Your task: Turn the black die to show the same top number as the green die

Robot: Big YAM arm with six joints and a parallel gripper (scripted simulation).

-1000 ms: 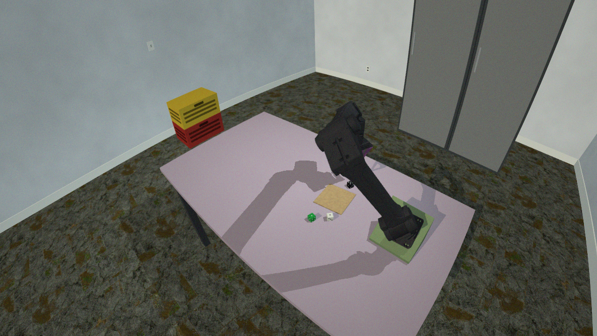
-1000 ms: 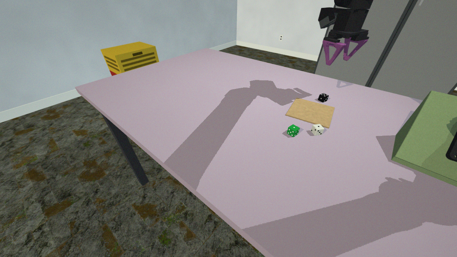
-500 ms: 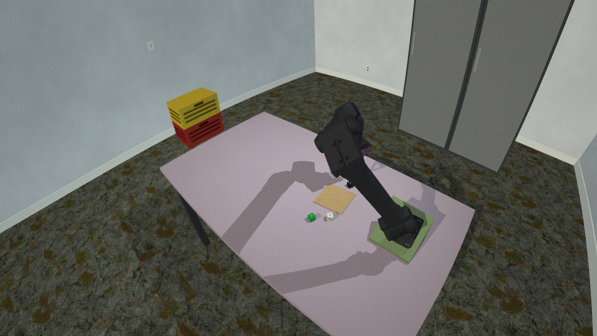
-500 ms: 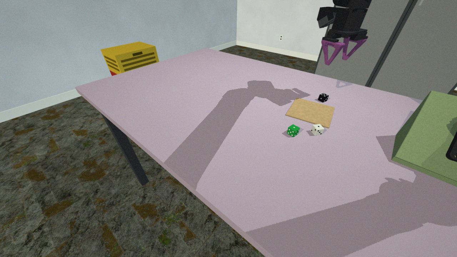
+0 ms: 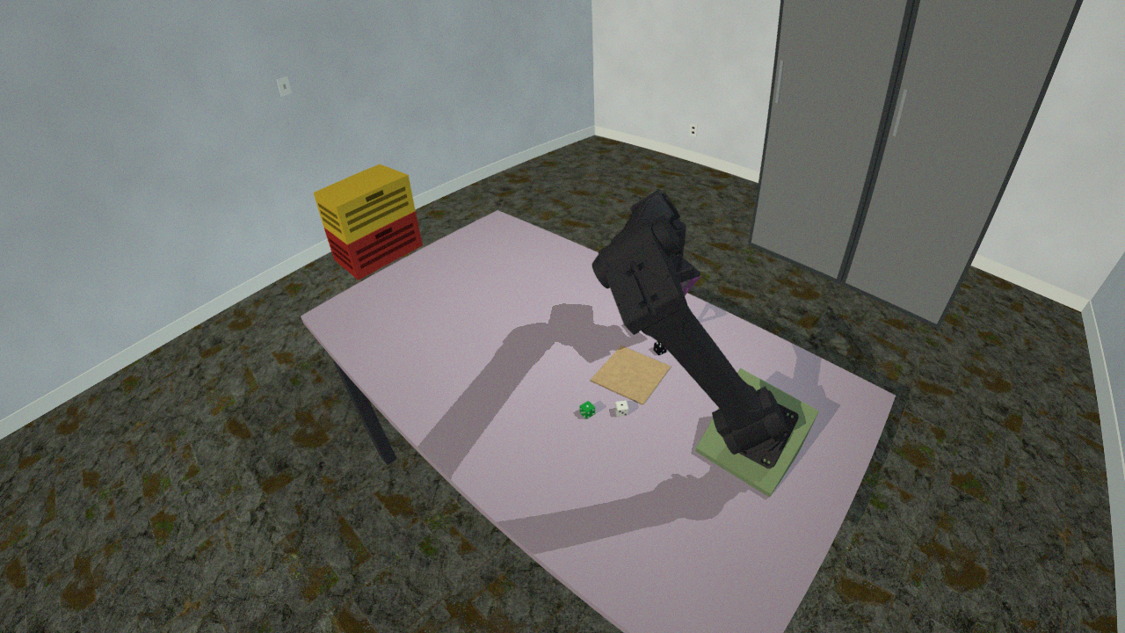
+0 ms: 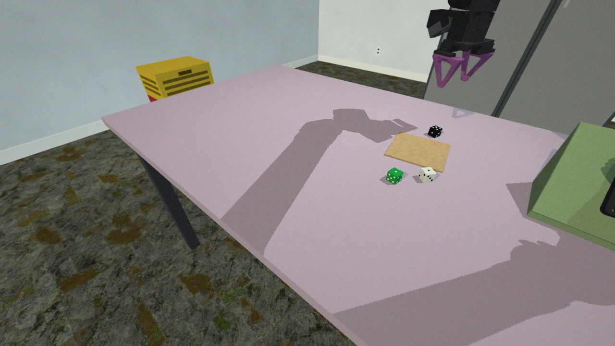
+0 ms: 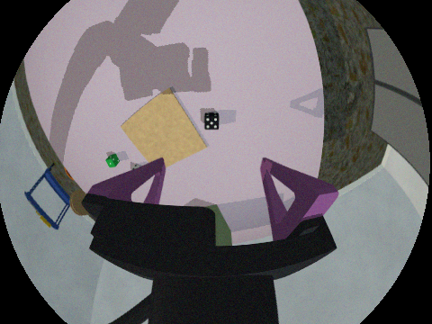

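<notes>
Now: the black die 140 mm below my hand. Also, from my hand: green die (10 mm ahead, 270 mm to the left, 140 mm below); white die (50 mm behind, 220 mm to the left, 140 mm below); tan mat (10 mm ahead, 110 mm to the left, 150 mm below).
</notes>
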